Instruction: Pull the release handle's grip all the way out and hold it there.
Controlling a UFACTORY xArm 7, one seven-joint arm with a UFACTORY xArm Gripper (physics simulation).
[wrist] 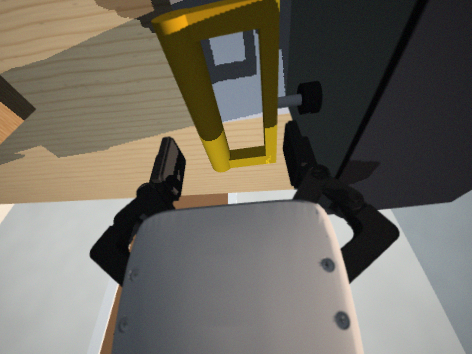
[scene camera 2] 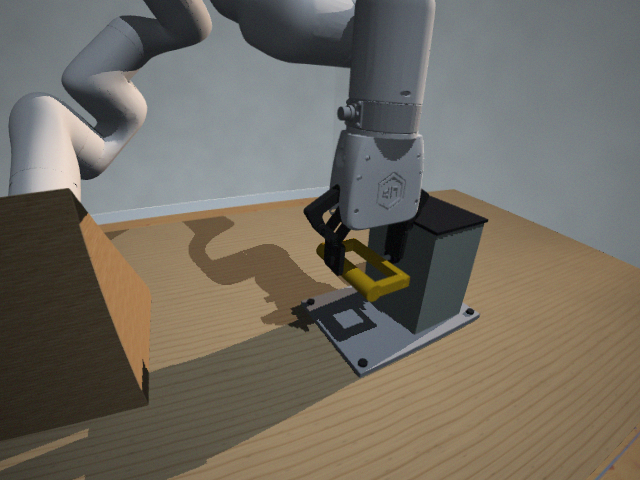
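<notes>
The release handle's yellow grip is a rectangular loop with a thick round outer bar, held level above the base plate. A short grey rod runs from its inner bar to a black collar at the grey-green housing. My gripper is open and empty, pointing down. One finger stands outside the outer bar, the other on the housing side of the loop. In the wrist view both fingers are near the loop's near end. Finger contact cannot be told.
The housing has a dark lid and stands on a bolted grey base plate on the wooden table. A large wooden block stands at the left in the scene view. The housing is close beside one finger.
</notes>
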